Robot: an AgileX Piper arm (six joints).
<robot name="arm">
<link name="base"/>
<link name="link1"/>
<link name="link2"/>
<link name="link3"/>
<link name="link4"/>
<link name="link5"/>
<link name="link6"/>
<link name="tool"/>
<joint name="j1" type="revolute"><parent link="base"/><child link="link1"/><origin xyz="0 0 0.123" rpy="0 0 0"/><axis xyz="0 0 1"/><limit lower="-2.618" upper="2.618"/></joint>
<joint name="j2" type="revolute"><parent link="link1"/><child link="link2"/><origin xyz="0 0 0" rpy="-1.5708 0 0"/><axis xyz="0 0 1"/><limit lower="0" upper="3.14"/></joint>
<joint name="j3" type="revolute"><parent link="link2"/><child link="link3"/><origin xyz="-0.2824 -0.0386 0" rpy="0 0 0"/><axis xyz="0 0 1"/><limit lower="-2.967" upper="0"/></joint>
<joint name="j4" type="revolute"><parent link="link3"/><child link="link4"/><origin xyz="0.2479 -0.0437 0" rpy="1.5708 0 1.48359"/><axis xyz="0 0 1"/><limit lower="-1.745" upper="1.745"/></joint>
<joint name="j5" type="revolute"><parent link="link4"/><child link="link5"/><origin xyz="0 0 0" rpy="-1.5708 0 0"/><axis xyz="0 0 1"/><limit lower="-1.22" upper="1.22"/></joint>
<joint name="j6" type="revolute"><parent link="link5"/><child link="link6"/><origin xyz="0 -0.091 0" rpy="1.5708 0 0"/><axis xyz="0 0 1"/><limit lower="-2.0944" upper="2.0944"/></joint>
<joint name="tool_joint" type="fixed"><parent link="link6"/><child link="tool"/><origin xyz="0 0 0" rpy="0 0 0"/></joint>
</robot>
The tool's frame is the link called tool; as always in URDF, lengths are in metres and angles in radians.
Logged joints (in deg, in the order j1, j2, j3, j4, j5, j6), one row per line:
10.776, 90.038, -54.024, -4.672, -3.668, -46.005
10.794, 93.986, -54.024, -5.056, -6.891, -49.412
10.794, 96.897, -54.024, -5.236, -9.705, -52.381
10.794, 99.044, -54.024, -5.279, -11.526, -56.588
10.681, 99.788, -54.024, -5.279, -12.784, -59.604
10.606, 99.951, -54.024, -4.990, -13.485, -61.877
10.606, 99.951, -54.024, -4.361, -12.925, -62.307
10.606, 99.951, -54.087, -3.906, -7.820, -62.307
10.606, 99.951, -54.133, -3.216, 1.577, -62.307
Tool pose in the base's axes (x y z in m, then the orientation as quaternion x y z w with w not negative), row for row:
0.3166, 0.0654, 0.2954, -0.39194, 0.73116, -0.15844, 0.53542
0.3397, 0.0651, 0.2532, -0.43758, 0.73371, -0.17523, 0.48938
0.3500, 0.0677, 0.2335, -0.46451, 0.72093, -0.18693, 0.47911
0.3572, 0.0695, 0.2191, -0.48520, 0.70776, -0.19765, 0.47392
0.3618, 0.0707, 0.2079, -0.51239, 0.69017, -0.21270, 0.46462
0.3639, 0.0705, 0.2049, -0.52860, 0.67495, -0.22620, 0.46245
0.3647, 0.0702, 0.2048, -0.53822, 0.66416, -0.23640, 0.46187
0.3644, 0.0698, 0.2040, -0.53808, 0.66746, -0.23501, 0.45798
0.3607, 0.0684, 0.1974, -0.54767, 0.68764, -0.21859, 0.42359
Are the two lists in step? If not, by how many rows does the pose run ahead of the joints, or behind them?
The pose runs 1 row behind the joints: the pose in row i belongs to the joints in row i - 1.
